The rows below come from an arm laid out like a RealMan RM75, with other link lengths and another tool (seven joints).
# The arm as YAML. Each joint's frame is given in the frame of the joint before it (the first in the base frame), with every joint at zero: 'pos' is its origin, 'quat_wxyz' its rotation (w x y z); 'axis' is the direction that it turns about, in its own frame. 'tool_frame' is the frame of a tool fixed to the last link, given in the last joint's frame.
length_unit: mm
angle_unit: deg
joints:
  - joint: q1
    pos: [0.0, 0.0, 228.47]
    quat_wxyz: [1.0, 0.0, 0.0, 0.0]
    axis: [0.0, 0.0, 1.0]
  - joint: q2
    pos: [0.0, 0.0, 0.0]
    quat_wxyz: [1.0, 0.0, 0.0, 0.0]
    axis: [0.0, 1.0, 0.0]
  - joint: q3
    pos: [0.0, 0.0, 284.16]
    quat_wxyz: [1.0, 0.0, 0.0, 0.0]
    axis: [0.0, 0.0, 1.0]
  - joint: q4
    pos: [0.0, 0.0, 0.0]
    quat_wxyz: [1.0, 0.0, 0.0, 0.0]
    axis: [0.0, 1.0, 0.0]
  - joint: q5
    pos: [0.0, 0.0, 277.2]
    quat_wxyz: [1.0, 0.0, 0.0, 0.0]
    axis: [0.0, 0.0, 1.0]
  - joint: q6
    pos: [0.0, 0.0, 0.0]
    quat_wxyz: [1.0, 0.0, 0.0, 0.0]
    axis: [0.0, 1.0, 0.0]
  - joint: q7
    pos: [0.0, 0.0, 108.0]
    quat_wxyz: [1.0, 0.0, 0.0, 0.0]
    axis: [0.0, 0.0, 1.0]
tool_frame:
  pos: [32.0, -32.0, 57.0]
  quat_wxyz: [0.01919, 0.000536, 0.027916, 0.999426]
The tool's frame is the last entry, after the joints.
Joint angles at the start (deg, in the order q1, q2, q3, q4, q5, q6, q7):
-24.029, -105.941, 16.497, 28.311, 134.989, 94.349, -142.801
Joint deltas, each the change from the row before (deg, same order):
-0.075, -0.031, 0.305, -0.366, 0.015, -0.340, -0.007
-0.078, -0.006, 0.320, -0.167, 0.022, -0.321, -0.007
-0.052, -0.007, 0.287, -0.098, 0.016, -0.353, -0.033
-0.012, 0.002, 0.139, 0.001, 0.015, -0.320, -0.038
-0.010, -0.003, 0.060, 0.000, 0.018, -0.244, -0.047
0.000, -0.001, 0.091, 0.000, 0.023, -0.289, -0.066
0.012, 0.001, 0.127, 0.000, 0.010, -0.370, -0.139
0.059, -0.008, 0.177, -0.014, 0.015, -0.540, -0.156
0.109, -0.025, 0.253, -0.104, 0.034, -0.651, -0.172
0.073, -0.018, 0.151, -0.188, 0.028, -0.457, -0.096
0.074, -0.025, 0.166, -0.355, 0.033, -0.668, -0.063
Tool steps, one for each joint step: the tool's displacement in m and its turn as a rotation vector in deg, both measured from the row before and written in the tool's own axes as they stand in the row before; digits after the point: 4 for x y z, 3 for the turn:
0.0007, 0.0010, 0.0023, -0.163, 0.207, -0.146
-0.0001, 0.0005, 0.0014, -0.271, 0.123, 0.019
-0.0003, 0.0005, 0.0009, -0.307, 0.021, 0.017
-0.0006, 0.0005, 0.0000, -0.269, -0.142, 0.020
-0.0005, 0.0004, 0.0000, -0.182, -0.139, -0.016
-0.0005, 0.0006, -0.0001, -0.233, -0.154, -0.033
-0.0006, 0.0008, -0.0002, -0.294, -0.209, -0.101
-0.0006, 0.0015, -0.0004, -0.428, -0.311, -0.152
0.0000, 0.0024, -0.0001, -0.519, -0.292, -0.260
0.0004, 0.0019, 0.0004, -0.305, -0.159, -0.245
0.0006, 0.0026, 0.0009, -0.366, -0.221, -0.325

